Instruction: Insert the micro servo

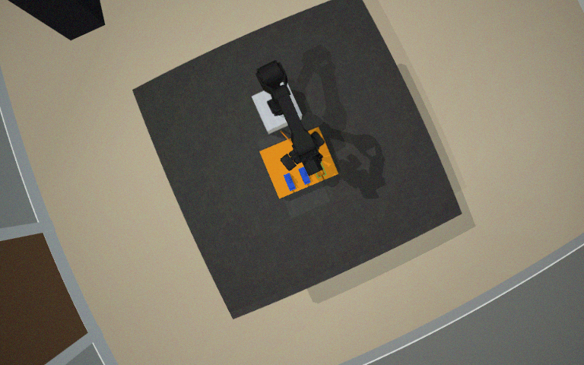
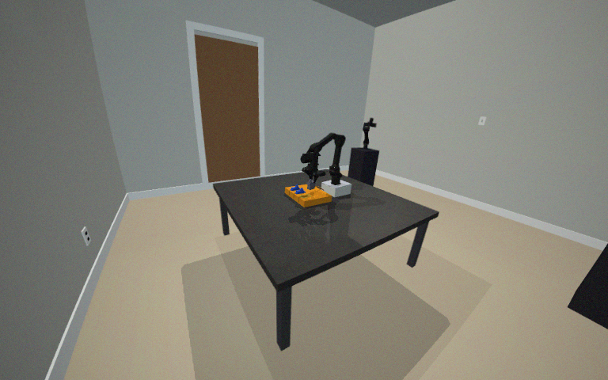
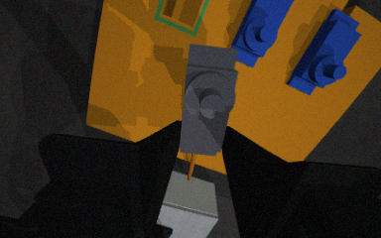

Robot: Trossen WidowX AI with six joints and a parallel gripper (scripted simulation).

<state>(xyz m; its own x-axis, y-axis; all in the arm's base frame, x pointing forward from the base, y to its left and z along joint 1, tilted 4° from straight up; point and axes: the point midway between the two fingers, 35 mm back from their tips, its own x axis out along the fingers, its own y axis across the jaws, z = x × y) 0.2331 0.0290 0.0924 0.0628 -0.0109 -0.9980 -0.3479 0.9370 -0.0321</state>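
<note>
Now: the orange deck 1 cm behind my gripper tip, 2 cm to the right of it and 10 cm below it.
</note>
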